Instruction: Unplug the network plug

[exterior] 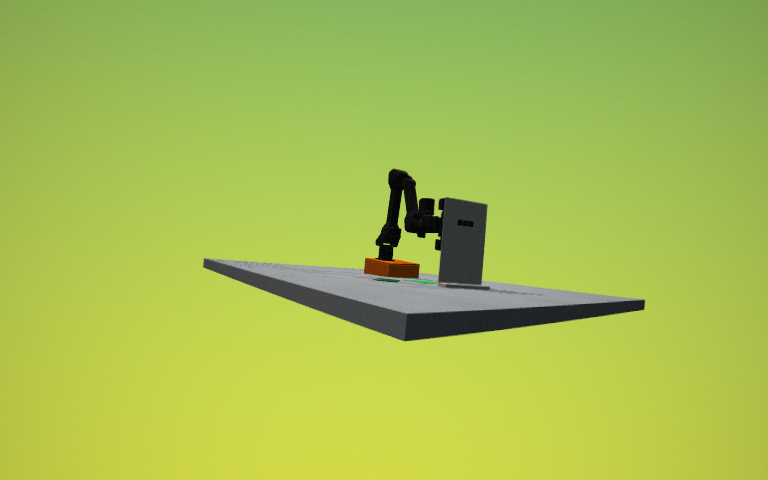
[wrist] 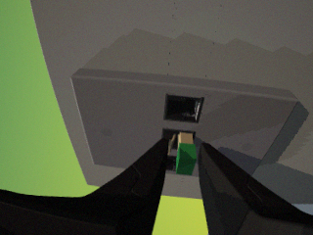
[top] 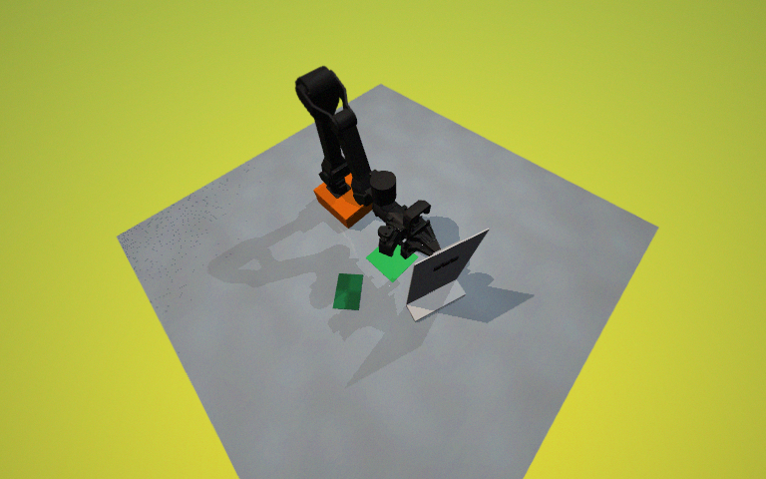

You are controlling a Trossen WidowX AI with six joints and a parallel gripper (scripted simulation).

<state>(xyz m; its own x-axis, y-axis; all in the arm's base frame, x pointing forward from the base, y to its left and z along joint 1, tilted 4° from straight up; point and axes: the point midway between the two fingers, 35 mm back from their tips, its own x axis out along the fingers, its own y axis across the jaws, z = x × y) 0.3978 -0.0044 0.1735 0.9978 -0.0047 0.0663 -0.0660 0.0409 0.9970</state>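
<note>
My gripper tip is now 10 mm short of the network plug. Round my gripper tip: green marked square: 140 mm behind, 10 mm to the right, 210 mm below; then darker green rectangle: 150 mm behind, 180 mm to the right, 210 mm below; then grey panel: 20 mm ahead, 10 mm to the right, 80 mm below.
</note>
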